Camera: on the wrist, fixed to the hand. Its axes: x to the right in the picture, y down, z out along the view.
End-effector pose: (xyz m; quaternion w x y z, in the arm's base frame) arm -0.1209 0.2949 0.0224 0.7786 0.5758 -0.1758 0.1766
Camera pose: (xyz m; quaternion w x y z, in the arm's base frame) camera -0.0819 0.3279 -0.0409 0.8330 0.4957 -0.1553 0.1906
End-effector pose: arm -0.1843 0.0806 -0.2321 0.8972 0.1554 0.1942 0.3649
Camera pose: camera -0.1670 0.0494 -0.3052 0.8958 0.0593 0.2035 0.3907
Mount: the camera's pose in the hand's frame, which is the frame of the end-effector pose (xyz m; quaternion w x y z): 0.0063 -0.0624 -0.0518 0.9950 -0.0876 0.0477 0.0036
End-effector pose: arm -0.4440 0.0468 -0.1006 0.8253 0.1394 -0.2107 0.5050
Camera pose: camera -0.3751 0.0465 -0.1438 0.8416 0.0416 -0.2150 0.4936
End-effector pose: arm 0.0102 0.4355 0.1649 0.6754 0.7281 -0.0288 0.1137
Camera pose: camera 0.0220 0.4929 0.1084 0.7368 0.6598 -0.0090 0.1478
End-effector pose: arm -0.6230 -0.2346 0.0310 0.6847 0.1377 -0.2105 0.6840
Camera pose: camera -0.5559 -0.2060 -0.0050 0.7009 0.0436 -0.2372 0.6712
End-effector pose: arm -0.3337 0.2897 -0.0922 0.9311 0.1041 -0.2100 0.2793
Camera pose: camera -0.2765 0.2575 -0.1403 0.9446 0.0079 -0.1894 0.2678
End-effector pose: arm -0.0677 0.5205 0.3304 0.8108 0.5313 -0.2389 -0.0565
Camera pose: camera -0.0289 0.5348 0.2604 0.8649 0.4595 -0.1960 -0.0489
